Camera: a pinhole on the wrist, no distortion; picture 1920 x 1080 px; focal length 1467.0 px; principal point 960.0 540.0 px. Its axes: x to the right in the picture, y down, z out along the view. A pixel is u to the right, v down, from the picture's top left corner.
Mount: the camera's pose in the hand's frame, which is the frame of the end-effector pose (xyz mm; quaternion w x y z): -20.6 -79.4 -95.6 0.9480 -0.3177 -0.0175 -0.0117
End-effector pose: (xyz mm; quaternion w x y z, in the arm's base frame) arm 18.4 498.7 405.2 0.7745 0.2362 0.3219 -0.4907
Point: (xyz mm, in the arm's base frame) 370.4 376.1 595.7
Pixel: 1173 669
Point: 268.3 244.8 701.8
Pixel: 1105 153
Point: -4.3 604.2 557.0
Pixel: outside the picture
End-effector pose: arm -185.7 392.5 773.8 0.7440 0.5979 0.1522 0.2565
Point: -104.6 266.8 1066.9
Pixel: 1121 790
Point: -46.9 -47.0 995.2
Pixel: 774 54
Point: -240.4 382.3 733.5
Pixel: 406 530
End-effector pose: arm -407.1 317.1 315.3 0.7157 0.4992 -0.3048 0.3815
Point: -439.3 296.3 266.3
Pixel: 530 544
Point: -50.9 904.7 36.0
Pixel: behind the camera
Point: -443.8 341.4 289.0
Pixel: 799 1072
